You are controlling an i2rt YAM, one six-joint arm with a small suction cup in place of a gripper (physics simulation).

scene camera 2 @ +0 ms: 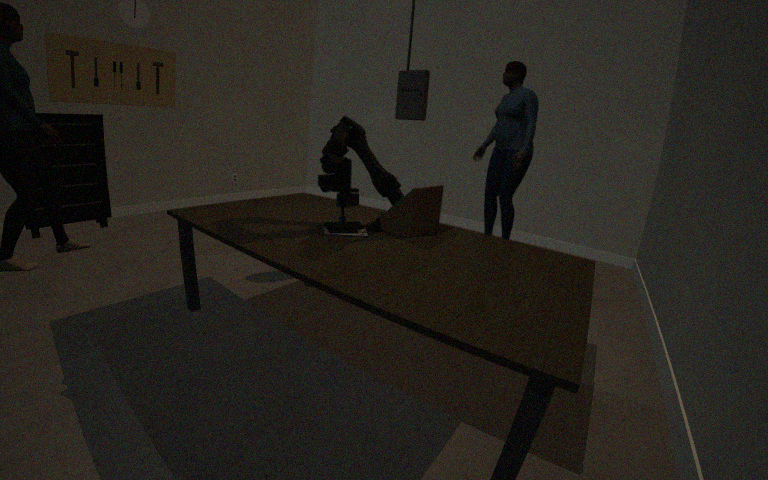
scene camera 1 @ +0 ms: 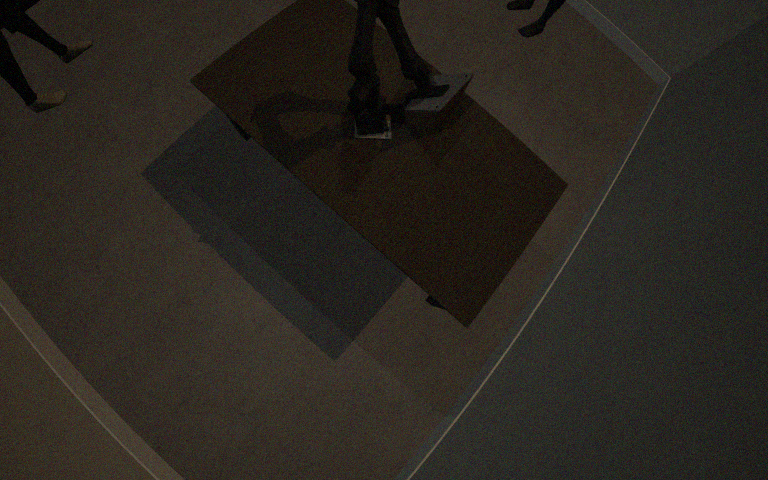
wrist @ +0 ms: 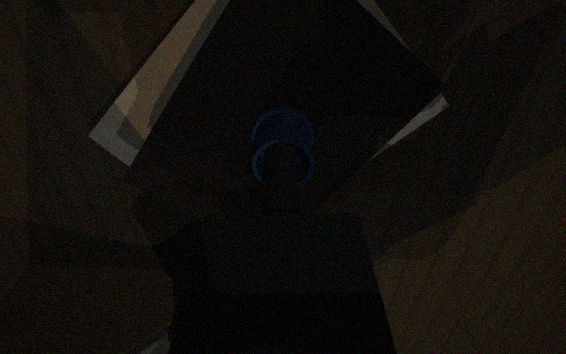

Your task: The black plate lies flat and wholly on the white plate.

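Seen in the pictures: hand, its tool point: [scene camera 2: 342,226] [scene camera 1: 370,123] [wrist: 281,124]; arm's base, origin of its link: [scene camera 2: 402,207] [scene camera 1: 427,93].
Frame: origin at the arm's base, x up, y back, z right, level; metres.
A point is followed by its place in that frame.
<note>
The scene is very dark. The black plate [scene camera 1: 372,125] @[x -0.054, y -0.246, z 0.111 m] [scene camera 2: 344,228] @[x -0.058, y -0.272, z 0.095 m] [wrist: 288,70] @[x -0.055, y -0.266, z 0.137 m] hangs flat on my suction cup [wrist: 282,161] @[x -0.065, y -0.236, z 0.130 m] [scene camera 2: 342,216] @[x -0.065, y -0.236, z 0.130 m], held at its middle. The black plate is turned relative to the white one. I cannot tell whether the two plates touch. In scene camera 1 the arm hides the cup.
A wedge-shaped box [scene camera 1: 439,92] @[x 0.064, y -0.017, z -0.051 m] [scene camera 2: 415,210] @[x 0.019, y -0.106, z -0.103 m] stands just right of the plates by the arm's base. The brown table [scene camera 1: 454,214] @[x -0.083, y -0.359, z -0.389 m] [scene camera 2: 477,286] @[x -0.083, y -0.420, z -0.428 m] stretches far to the right. A person [scene camera 2: 508,148] stands behind it, and a lamp [scene camera 2: 412,94] hangs above.
</note>
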